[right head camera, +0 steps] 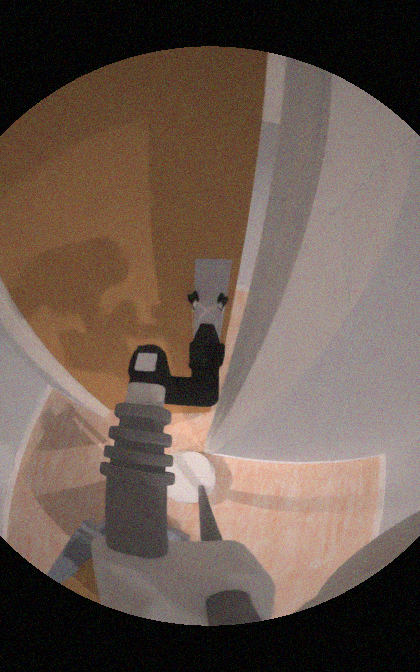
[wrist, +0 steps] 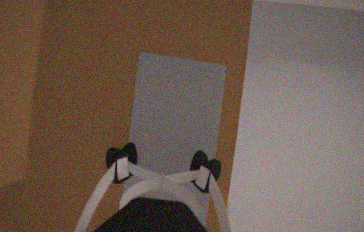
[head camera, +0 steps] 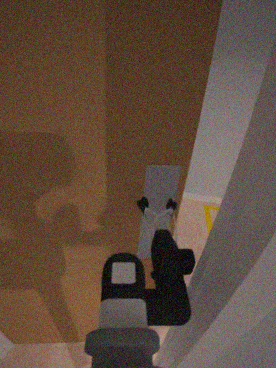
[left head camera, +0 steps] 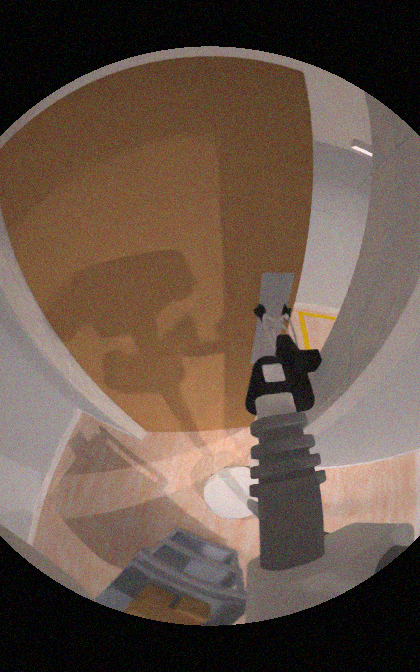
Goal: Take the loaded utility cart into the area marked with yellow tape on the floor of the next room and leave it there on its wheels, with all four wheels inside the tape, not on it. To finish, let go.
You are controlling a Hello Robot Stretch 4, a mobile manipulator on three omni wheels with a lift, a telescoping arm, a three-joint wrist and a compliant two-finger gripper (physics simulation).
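Frame: origin at the robot's base, x ahead, y left, z up, level; metres.
Seen in the pictures: gripper, fingertip midpoint: [wrist: 164, 159] [head camera: 156, 199].
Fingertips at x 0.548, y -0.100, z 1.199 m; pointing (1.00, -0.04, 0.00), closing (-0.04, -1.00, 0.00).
A point is followed by its place in that frame.
The utility cart shows in part, blue-grey with a brown load surface, at the lower edge of the left head view [left head camera: 200, 567] and the right head view [right head camera: 75, 555]; its wheels are hidden. Yellow tape [head camera: 208, 220] @(x 1.803, y -1.116, z -0.026 m) [left head camera: 317, 315] shows in part on the floor beyond the gap at the right of a brown door. My gripper [head camera: 157, 204] @(x 0.548, y -0.100, z 1.199 m) [left head camera: 273, 310] [right head camera: 208, 299] [wrist: 164, 159] @(x 0.548, y -0.100, z 1.199 m) is open, its fingers apart with nothing between them. It is in front of the door's grey plate [head camera: 162, 185] @(x 0.551, y -0.113, z 1.249 m) [left head camera: 277, 290] [right head camera: 213, 277] [wrist: 177, 100] @(x 0.551, y -0.107, z 1.267 m); whether it touches is unclear.
The brown door [head camera: 60, 90] @(x 0.538, y 0.149, z 1.495 m) [left head camera: 150, 200] [right head camera: 100, 190] [wrist: 85, 100] @(x 0.547, y -0.006, z 1.254 m) fills the front, partly open at its right edge. Grey walls stand close on both sides, the right one [right head camera: 350, 325] near my arm. A white round disc [left head camera: 227, 492] [right head camera: 195, 475] is low before me.
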